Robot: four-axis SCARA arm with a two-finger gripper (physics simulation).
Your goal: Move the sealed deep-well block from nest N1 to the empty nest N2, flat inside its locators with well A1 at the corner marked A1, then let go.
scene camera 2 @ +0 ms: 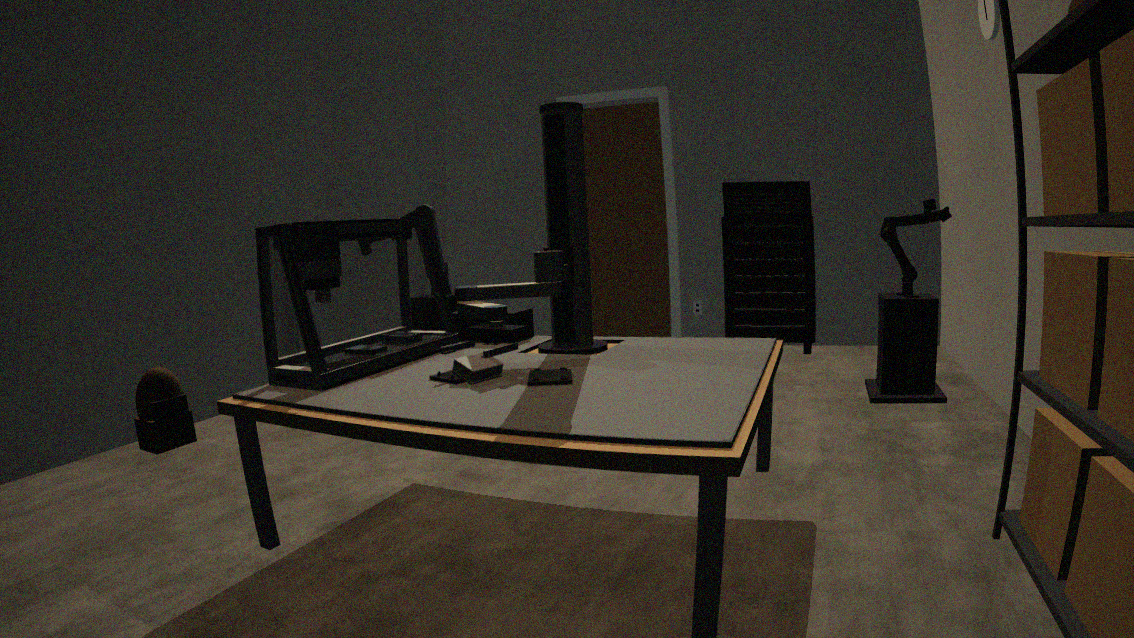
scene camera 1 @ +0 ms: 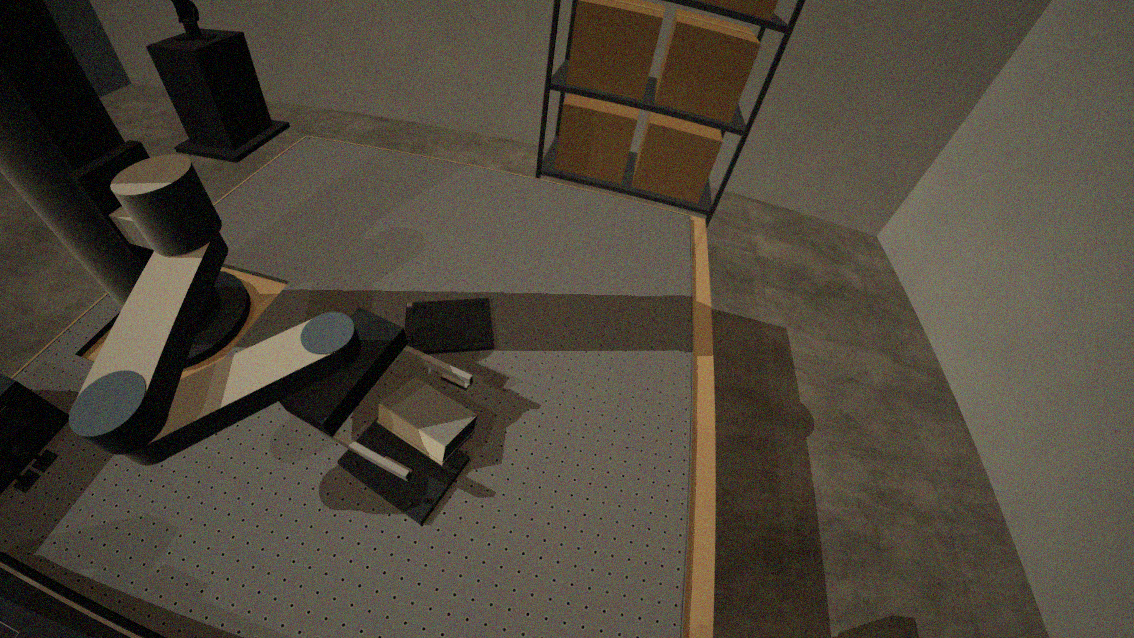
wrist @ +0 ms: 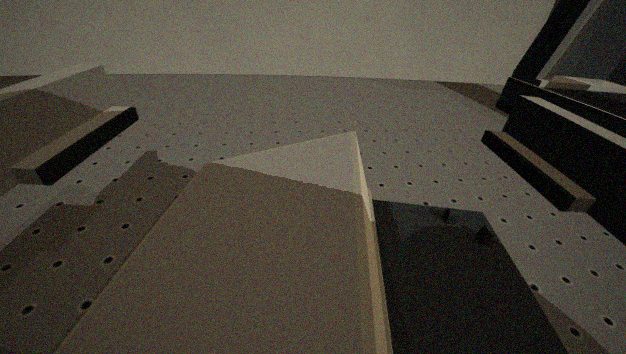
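Where they show: gripper, fingertip midpoint: point(scene camera 2: 462, 352) point(scene camera 1: 441, 425) point(wrist: 317, 103); arm's base, link origin: point(scene camera 2: 573, 349).
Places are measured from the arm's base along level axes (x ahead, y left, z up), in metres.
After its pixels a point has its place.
Observation:
The pale sealed block point(scene camera 1: 424, 420) @[x 0.574, y -0.082, z 0.074 m] point(scene camera 2: 478, 367) @[x 0.607, y -0.042, z 0.057 m] point(wrist: 240, 260) @[x 0.561, y -0.062, z 0.069 m] sits off-square on a dark nest plate point(scene camera 1: 416, 499) @[x 0.595, y -0.183, z 0.025 m] point(scene camera 2: 442, 376) @[x 0.609, y -0.167, z 0.025 m] point(wrist: 450, 290) @[x 0.565, y -0.153, z 0.025 m]. It covers one side of the plate, overhangs that edge and looks tilted. Bare plate with small dark locators shows beside it in the wrist view. A second dark nest point(scene camera 1: 449, 325) @[x 0.524, y 0.136, z 0.025 m] point(scene camera 2: 549, 376) @[x 0.540, y 0.146, z 0.025 m] carries no block. The N1, N2 and A1 marks cannot be read. My gripper point(scene camera 1: 438, 426) @[x 0.608, y -0.092, z 0.098 m] point(wrist: 317, 103) @[x 0.608, y -0.092, z 0.098 m] is open, its fingers wide apart on either side of the block with gaps; nothing is between them in a grip. The block's underside is hidden.
The arm's column point(scene camera 2: 567, 230) @[x 0.075, y 0.032, z 0.429 m] rises from the table's back. A dark gantry frame point(scene camera 2: 268, 305) @[x 0.850, y -0.663, z 0.268 m] stands on the table at the left in scene camera 2. A shelf rack point(scene camera 1: 650, 107) point(scene camera 2: 1021, 301) with boxes and a pedestal point(scene camera 1: 212, 95) point(scene camera 2: 906, 341) with a small arm stand beyond the table.

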